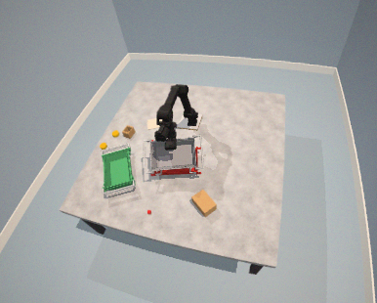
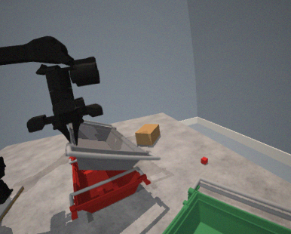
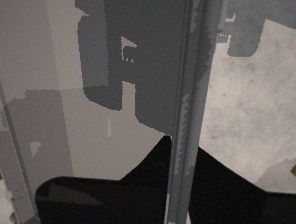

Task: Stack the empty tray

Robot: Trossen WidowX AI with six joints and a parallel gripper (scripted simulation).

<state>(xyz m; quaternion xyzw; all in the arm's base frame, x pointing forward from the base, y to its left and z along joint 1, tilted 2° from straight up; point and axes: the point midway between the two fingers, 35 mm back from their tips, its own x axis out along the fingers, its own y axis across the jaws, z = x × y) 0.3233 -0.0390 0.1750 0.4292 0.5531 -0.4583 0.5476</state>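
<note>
My gripper tip is now 8 cm short of the grey tray and 2 cm to the right of it. Also, from my gripper tip: cream card: 31 cm behind, 22 cm to the right, 15 cm below.
</note>
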